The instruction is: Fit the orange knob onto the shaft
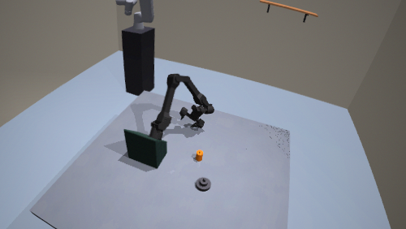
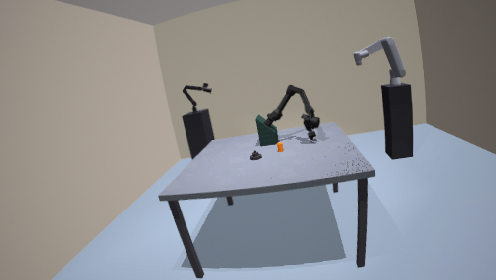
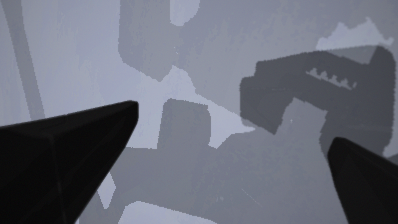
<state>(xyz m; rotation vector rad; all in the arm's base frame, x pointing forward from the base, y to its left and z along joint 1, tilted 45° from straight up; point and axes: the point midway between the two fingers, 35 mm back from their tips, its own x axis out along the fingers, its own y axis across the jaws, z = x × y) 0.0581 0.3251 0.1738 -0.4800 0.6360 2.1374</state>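
Now: gripper tip 240 mm to the left of the orange knob and 200 mm short of it. Round my gripper tip: pedestal (420 mm to the right, 300 mm ahead).
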